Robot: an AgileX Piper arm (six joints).
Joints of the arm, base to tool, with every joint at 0 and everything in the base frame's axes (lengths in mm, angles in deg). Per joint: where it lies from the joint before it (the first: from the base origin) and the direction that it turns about. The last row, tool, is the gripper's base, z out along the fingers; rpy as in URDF.
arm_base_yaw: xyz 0 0 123 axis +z
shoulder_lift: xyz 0 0 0 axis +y
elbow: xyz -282.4 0 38.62 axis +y
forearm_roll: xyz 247.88 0 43.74 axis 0.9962 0 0.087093
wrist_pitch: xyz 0 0 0 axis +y
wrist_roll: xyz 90.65 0 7.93 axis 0.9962 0 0.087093
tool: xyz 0 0 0 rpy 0 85.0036 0
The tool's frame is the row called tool.
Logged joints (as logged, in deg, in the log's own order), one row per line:
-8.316, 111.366, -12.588, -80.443, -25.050, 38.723
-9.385, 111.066, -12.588, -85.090, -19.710, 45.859
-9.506, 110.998, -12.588, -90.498, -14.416, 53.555
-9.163, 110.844, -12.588, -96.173, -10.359, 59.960
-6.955, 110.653, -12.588, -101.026, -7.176, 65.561
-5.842, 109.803, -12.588, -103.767, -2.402, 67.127
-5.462, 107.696, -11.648, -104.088, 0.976, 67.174
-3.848, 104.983, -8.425, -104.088, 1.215, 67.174
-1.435, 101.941, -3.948, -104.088, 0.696, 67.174
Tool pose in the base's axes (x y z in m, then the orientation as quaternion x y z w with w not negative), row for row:
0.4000, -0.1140, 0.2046, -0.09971, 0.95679, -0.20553, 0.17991
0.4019, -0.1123, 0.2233, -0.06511, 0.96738, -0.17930, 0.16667
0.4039, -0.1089, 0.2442, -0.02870, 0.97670, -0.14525, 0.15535
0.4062, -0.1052, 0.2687, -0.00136, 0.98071, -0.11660, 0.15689
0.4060, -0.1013, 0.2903, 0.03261, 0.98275, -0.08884, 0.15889
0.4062, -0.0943, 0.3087, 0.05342, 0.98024, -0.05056, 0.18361
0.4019, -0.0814, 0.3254, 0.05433, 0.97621, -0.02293, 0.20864
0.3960, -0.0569, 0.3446, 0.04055, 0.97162, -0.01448, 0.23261
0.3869, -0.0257, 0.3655, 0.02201, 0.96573, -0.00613, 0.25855
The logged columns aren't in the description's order. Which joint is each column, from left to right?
Columns, left to right: wrist_roll, shoulder_lift, arm_base_yaw, elbow, forearm_roll, wrist_pitch.
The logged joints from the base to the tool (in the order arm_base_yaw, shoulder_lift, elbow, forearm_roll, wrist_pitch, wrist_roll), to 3 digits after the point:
-12.588, 111.366, -80.443, -25.050, 38.723, -8.316
-12.588, 111.066, -85.090, -19.710, 45.859, -9.385
-12.588, 110.998, -90.498, -14.416, 53.555, -9.506
-12.588, 110.844, -96.173, -10.359, 59.960, -9.163
-12.588, 110.653, -101.026, -7.176, 65.561, -6.955
-12.588, 109.803, -103.767, -2.402, 67.127, -5.842
-11.648, 107.696, -104.088, 0.976, 67.174, -5.462
-8.425, 104.983, -104.088, 1.215, 67.174, -3.848
-3.948, 101.941, -104.088, 0.696, 67.174, -1.435

